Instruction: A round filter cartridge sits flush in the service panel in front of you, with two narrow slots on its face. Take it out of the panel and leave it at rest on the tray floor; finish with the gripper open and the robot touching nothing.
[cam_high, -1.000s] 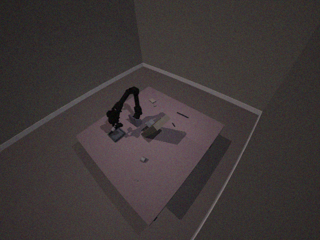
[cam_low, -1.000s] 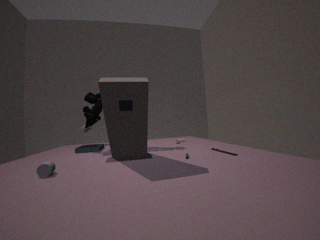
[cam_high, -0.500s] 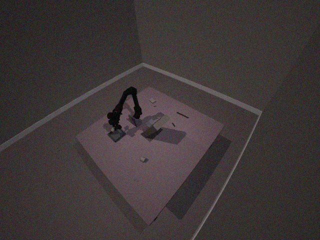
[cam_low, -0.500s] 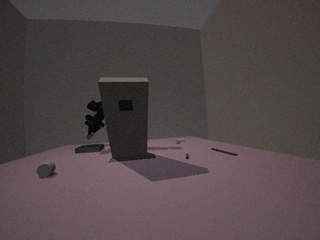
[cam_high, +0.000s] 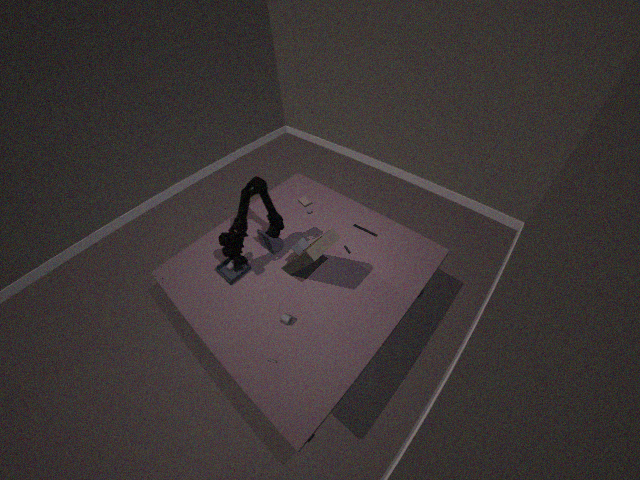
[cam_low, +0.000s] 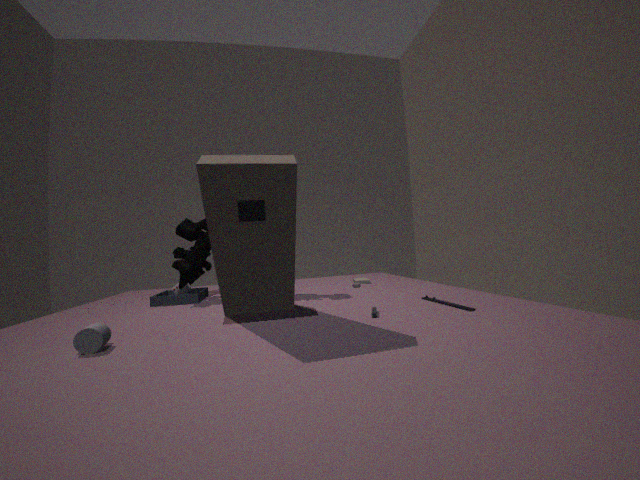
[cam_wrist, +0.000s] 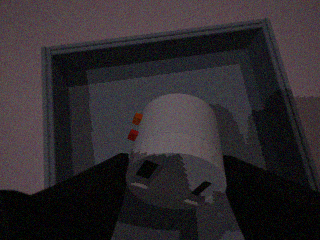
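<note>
Now: gripper tip right at the round filter cartridge. Also, from my gripper tip: dark square tray 40 mm below, 10 mm to the right; then pale block 700 mm to the left, 40 mm below, 10 mm behind.
</note>
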